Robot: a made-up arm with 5 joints.
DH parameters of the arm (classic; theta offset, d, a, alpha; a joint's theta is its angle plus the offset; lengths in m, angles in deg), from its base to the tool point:
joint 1: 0 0.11 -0.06 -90
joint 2: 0 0.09 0.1 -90
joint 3: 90 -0.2 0.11 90
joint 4: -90 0.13 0.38 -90
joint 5: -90 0.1 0.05 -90
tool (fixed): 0 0.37 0 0
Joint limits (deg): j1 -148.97..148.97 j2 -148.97..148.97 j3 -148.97..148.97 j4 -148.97..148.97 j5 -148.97..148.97
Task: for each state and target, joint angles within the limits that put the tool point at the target. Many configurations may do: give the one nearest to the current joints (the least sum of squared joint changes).
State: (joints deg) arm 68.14 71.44 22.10 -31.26 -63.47
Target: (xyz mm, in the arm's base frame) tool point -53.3 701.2 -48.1
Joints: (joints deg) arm 94.32 52.13 15.25 -43.66 -90.50
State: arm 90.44 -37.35 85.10 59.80 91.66
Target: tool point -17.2 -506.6 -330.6
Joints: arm 99.09 -66.31 72.26 76.70 74.69
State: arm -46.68 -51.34 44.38 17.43 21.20
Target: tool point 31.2 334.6 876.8
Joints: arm -61.10 -11.72 48.03 -15.29 63.55
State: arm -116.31 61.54 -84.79 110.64 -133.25
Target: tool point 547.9 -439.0 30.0
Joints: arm -114.16 43.35 -114.99 89.10 -102.29
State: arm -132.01 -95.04 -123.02 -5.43 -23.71
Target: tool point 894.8 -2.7 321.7
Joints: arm -140.16 -67.69 -116.76 -14.80 -71.78
